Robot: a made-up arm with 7 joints. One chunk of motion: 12 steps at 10 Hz.
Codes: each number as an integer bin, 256 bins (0 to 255) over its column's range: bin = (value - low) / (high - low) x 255, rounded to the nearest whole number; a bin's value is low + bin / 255 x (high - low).
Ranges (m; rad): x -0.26..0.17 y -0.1..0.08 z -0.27..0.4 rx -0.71..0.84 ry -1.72..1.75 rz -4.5..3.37
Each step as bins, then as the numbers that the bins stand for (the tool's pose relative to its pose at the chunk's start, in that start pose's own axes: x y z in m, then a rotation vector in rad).
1 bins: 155 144 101 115 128 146
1 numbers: 0.0014 0.0016 -0.0046 -0.0110 0.0218 0.0060
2 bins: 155 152 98 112 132 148
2 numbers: 0.0014 0.0073 -0.0125 -0.0292 0.0762 0.0677
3 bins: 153 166 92 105 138 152
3 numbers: -0.0020 0.0172 -0.0283 -0.0718 0.1579 0.1911
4 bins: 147 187 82 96 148 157
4 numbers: -0.0121 0.0320 -0.0545 -0.1265 0.2940 0.3455
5 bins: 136 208 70 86 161 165
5 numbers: -0.0307 0.0468 -0.0861 -0.1873 0.4709 0.5924
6 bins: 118 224 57 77 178 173
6 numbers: -0.0610 0.0581 -0.1202 -0.2420 0.7022 0.8393
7 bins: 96 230 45 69 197 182
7 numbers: -0.0981 0.0624 -0.1518 -0.2906 0.9607 1.1170
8 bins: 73 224 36 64 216 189
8 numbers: -0.1369 0.0581 -0.1754 -0.3210 1.2193 1.3331
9 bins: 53 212 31 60 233 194
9 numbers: -0.1706 0.0496 -0.1885 -0.3453 1.4506 1.4874
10 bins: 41 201 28 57 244 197
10 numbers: -0.1909 0.0419 -0.1964 -0.3635 1.6003 1.5800
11 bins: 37 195 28 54 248 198
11 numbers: -0.1976 0.0376 -0.1964 -0.3818 1.6547 1.6108
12 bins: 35 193 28 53 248 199
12 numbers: -0.2010 0.0362 -0.1964 -0.3878 1.6547 1.6417
